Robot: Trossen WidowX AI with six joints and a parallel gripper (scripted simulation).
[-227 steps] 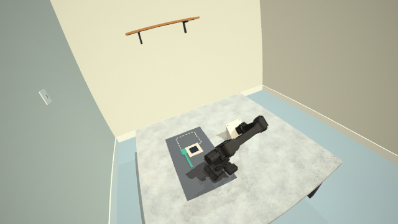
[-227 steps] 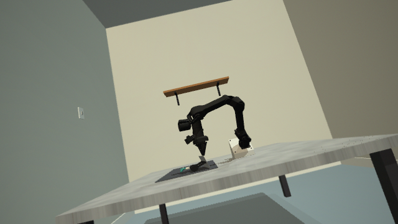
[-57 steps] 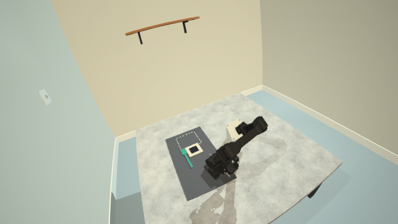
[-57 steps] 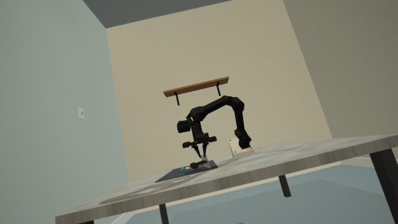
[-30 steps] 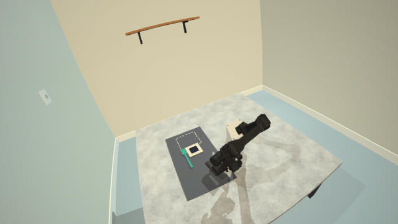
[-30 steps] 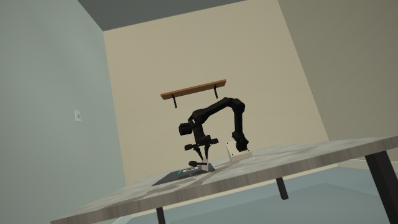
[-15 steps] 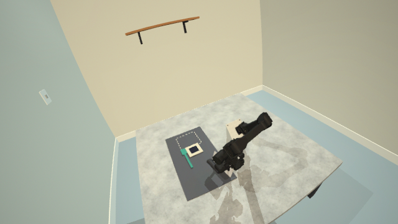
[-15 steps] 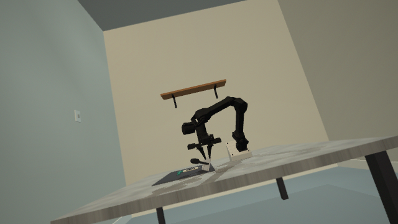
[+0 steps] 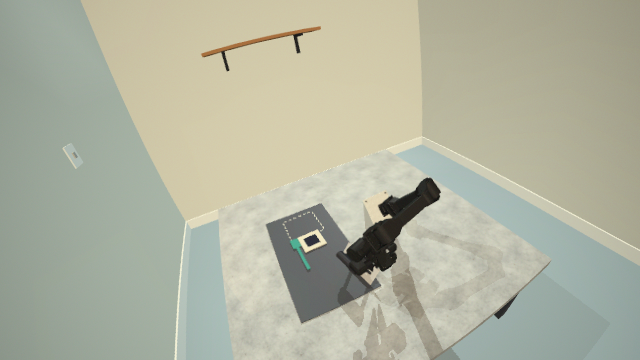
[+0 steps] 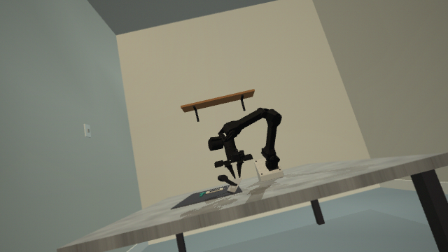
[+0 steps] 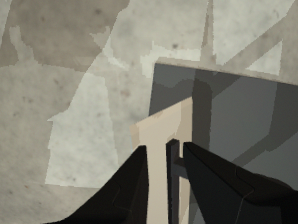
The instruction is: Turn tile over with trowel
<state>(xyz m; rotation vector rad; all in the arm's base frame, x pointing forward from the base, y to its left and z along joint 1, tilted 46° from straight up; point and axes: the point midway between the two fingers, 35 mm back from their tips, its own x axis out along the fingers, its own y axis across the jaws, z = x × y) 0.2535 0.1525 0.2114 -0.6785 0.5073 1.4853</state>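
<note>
My gripper tip is 40 mm short of the trowel, 60 mm to the left of it and 10 mm above it. Round my gripper tip: dark mat (140 mm ahead, 290 mm to the right, 80 mm below); then teal t-shaped piece (200 mm ahead, 320 mm to the right, 60 mm below); then tile (120 mm ahead, 350 mm to the right, 60 mm below).
</note>
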